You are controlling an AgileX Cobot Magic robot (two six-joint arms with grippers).
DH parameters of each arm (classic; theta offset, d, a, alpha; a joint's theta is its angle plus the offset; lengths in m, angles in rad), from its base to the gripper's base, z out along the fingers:
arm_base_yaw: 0 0.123 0 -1.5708
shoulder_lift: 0.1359 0 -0.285 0
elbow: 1.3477 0 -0.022 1.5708
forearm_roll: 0 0.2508 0 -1.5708
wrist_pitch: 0 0 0.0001 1.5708
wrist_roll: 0 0.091 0 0
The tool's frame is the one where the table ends.
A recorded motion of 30 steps. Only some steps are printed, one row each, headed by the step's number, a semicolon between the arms.
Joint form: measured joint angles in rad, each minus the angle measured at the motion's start. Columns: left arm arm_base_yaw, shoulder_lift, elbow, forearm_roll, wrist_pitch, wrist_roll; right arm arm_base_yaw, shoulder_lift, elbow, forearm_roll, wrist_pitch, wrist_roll.
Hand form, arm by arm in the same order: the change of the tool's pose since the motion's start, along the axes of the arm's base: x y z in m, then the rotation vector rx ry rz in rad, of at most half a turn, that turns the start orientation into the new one. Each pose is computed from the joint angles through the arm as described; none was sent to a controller.
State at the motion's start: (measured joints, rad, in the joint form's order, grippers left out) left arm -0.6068 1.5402 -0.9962 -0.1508 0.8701 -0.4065; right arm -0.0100 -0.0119 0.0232 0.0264 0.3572 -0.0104
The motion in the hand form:
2: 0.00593 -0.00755 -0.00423 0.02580 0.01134 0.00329; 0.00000 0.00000 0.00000 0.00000 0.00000 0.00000
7: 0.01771 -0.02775 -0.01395 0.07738 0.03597 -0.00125; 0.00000 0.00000 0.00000 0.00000 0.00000 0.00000
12: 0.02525 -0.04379 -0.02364 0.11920 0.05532 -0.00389; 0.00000 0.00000 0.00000 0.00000 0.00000 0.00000
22: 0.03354 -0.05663 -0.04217 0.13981 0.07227 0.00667; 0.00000 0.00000 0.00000 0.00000 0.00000 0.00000
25: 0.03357 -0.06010 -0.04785 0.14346 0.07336 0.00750; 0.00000 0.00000 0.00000 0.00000 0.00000 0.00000
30: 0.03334 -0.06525 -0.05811 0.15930 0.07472 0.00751; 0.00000 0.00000 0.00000 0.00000 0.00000 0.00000
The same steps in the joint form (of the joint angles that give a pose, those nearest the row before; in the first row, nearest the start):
2: -0.0152 0.0428 -0.0341 0.0256 0.0121 -0.0324; 0.0000 0.0000 0.0000 0.0000 0.0000 0.0000
7: -0.0546 0.1406 -0.1185 0.0704 0.0447 -0.0921; 0.0000 0.0000 0.0000 0.0000 0.0000 0.0000
12: -0.0853 0.2169 -0.1822 0.1024 0.0712 -0.1373; 0.0000 0.0000 0.0000 0.0000 0.0000 0.0000
22: -0.1008 0.2976 -0.2189 0.1128 0.0521 -0.1684; 0.0000 0.0000 0.0000 0.0000 0.0000 0.0000
25: -0.1091 0.3144 -0.2193 0.1164 0.0386 -0.1789; 0.0000 0.0000 0.0000 0.0000 0.0000 0.0000
30: -0.1236 0.3442 -0.2197 0.1317 0.0203 -0.2009; 0.0000 0.0000 0.0000 0.0000 0.0000 0.0000

